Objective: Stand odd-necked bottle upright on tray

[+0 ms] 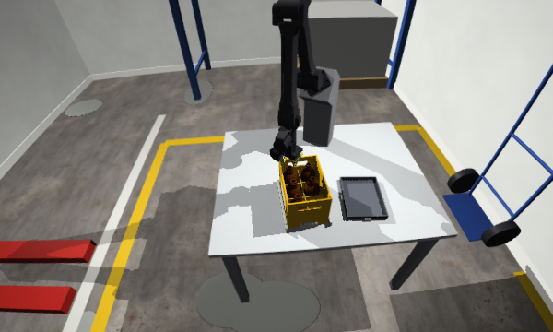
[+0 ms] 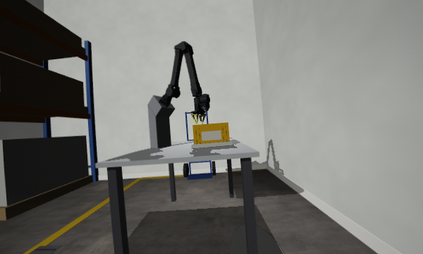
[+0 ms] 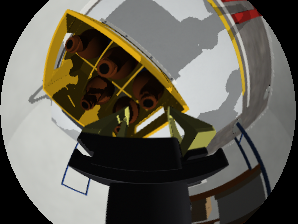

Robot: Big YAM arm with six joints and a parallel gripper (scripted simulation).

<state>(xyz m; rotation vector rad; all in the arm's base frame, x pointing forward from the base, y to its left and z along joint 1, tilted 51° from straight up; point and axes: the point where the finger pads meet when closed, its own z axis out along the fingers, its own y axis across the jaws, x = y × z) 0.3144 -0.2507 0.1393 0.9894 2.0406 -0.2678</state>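
My gripper is now 30 mm short of the brown bottle, 90 mm to the right of it and 100 mm above it. Also, from my hand: dark tray 220 mm ahead, 280 mm to the left, 180 mm below; crate 100 mm ahead, 20 mm to the left, 110 mm below.
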